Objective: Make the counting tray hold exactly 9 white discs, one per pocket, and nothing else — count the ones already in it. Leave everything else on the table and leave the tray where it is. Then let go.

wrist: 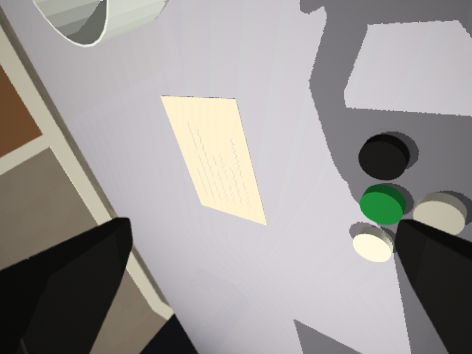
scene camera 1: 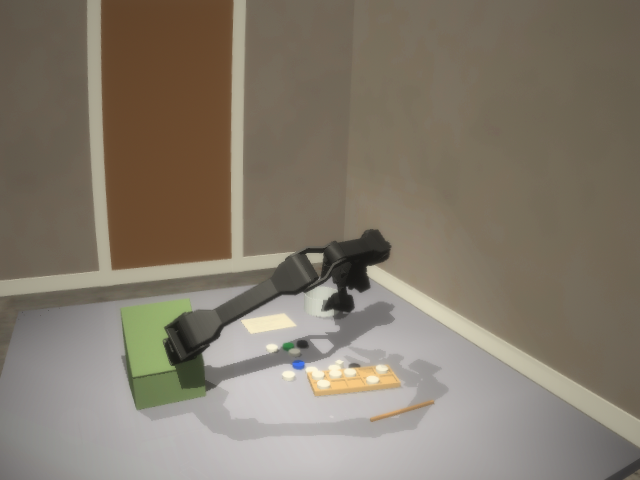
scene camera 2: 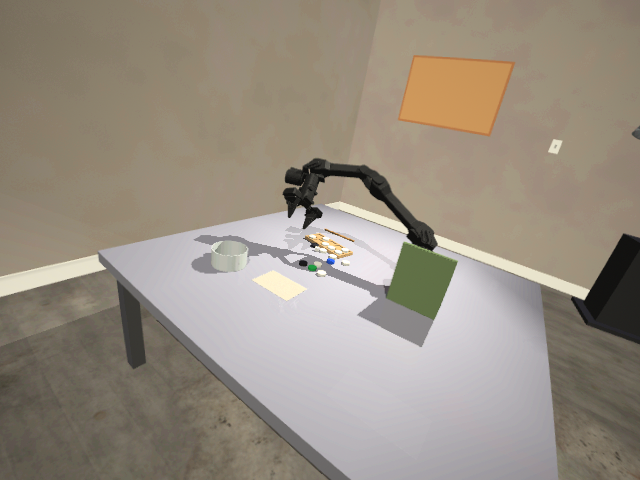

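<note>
The tan counting tray (scene camera 1: 356,390) (scene camera 2: 345,255) holds several white discs; some pockets show bare wood. Two white discs (scene camera 1: 311,369) (scene camera 1: 333,367) lie close behind it. Another white disc (scene camera 1: 288,376) (scene camera 2: 345,263) lies off its left end in scene view 1. Farther back, a white disc (scene camera 1: 271,348) (scene camera 2: 321,273) (wrist: 372,246) and a shaded pale disc (scene camera 1: 294,352) (scene camera 2: 317,264) (wrist: 440,214) lie beside a green disc (scene camera 1: 288,346) (scene camera 2: 312,267) (wrist: 382,205). My gripper (scene camera 1: 345,300) (scene camera 2: 298,221) (wrist: 263,231) is open and empty, high above the table behind the tray in scene view 1.
A blue disc (scene camera 1: 298,364) (scene camera 2: 330,261), black discs (scene camera 1: 302,344) (scene camera 1: 354,365) (wrist: 384,157) and a white cube (scene camera 1: 339,362) lie loose. Also present are a pale bowl (scene camera 1: 311,304) (scene camera 2: 229,260), a paper (scene camera 1: 268,323) (scene camera 2: 279,285) (wrist: 215,160), a green box (scene camera 1: 155,338) (scene camera 2: 421,281) and a stick (scene camera 1: 402,410).
</note>
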